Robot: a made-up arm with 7 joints.
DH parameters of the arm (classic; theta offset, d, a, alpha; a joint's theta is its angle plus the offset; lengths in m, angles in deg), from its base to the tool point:
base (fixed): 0 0.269 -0.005 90
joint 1: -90 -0.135 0.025 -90
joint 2: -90 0.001 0.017 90
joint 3: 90 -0.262 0.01 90
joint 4: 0 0.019 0.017 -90
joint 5: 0 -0.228 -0.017 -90
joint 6: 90 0.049 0.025 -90
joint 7: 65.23 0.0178 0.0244 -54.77
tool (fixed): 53.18 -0.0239 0 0
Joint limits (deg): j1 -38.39..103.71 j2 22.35..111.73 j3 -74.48..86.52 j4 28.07..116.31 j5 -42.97..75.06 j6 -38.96..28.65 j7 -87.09..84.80
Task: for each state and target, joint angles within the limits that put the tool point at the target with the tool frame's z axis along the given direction. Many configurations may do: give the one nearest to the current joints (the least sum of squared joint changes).
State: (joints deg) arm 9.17 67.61 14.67 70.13 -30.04 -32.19 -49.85
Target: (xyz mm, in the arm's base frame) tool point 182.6 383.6 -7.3 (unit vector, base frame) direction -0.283 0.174 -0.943
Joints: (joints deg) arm -21.45 42.94 10.51 73.96 -20.94 -36.73 -53.62
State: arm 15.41 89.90 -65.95 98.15 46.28 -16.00 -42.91
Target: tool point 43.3 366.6 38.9 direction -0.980 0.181 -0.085
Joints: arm -14.33 111.67 -74.48 116.31 35.70 -35.15 -42.54
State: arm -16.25 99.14 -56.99 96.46 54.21 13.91 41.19
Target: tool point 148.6 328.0 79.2 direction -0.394 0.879 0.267
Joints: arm -17.04 105.63 -28.60 116.31 60.96 -0.12 54.74
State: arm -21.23 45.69 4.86 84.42 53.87 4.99 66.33
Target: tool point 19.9 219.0 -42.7 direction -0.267 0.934 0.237
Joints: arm -38.39 59.94 -23.28 115.06 37.32 28.65 66.86
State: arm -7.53 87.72 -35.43 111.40 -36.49 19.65 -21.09
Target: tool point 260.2 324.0 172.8 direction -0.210 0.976 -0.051
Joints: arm 1.53 102.85 -30.40 103.32 -34.18 3.44 -48.77
